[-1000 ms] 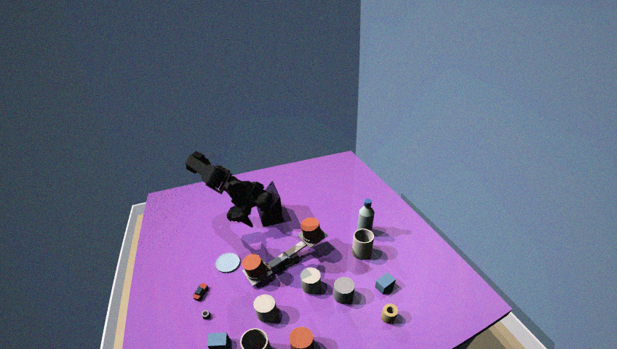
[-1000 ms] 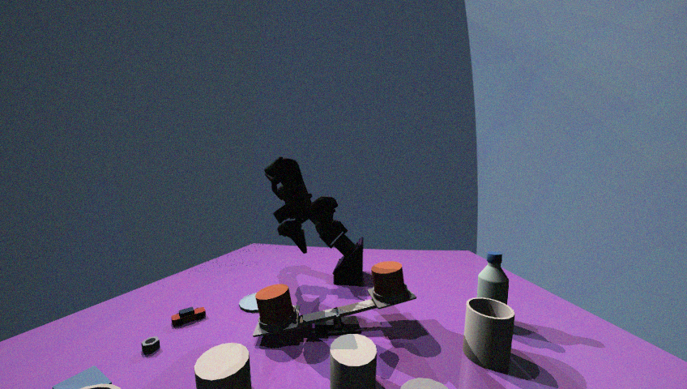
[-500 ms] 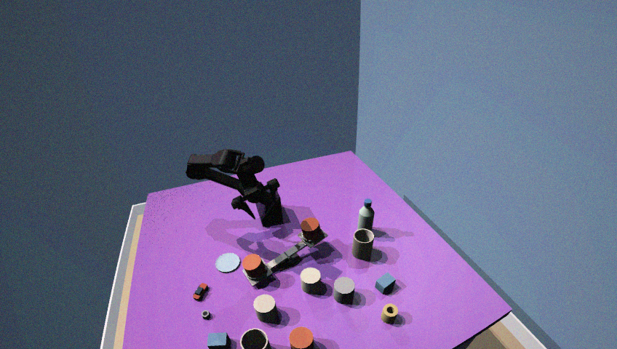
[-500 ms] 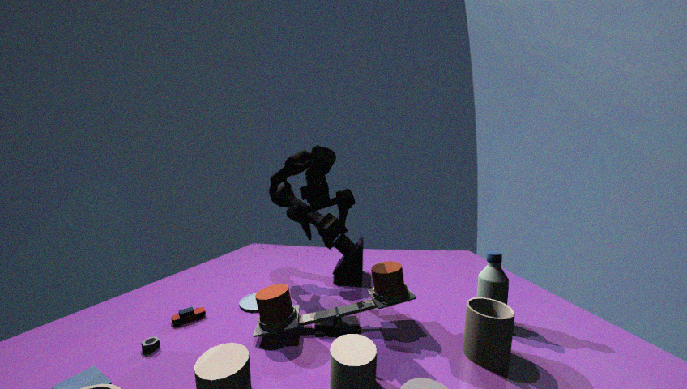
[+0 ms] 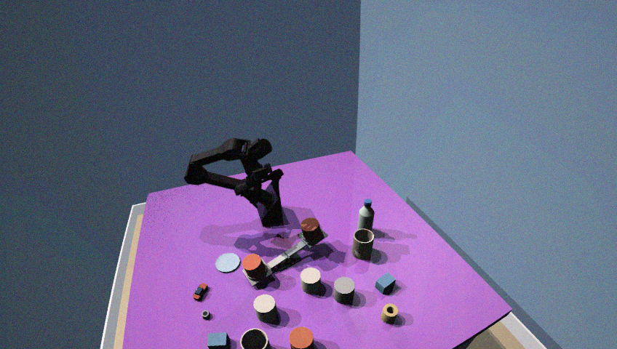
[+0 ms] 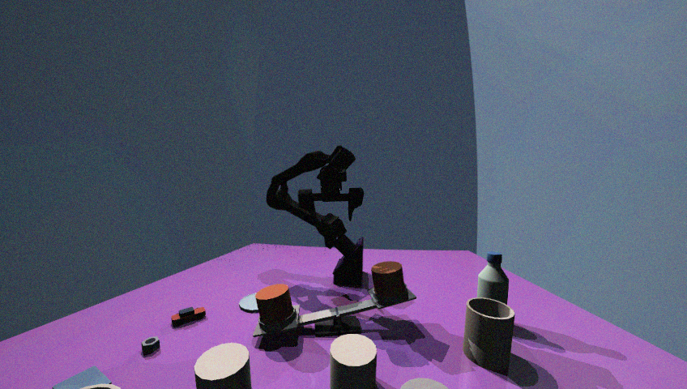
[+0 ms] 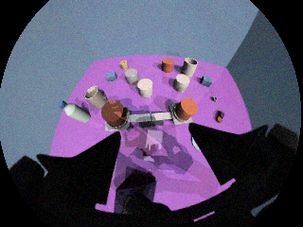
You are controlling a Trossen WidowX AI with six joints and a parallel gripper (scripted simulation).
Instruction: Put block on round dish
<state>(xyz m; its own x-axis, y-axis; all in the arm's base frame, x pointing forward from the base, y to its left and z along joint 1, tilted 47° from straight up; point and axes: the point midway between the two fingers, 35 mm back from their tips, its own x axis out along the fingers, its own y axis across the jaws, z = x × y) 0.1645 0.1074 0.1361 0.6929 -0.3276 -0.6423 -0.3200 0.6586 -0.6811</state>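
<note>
The teal block is 190 mm below my gripper tip, 130 mm ahead of it and 90 mm to the right of it. Also, from my gripper tip: bottle 390 mm to the left, 120 mm below, 30 mm ahead; then pale round dish 230 mm below, 200 mm to the right, 40 mm ahead; then toy car 310 mm to the right, 220 mm below, 170 mm ahead.
</note>
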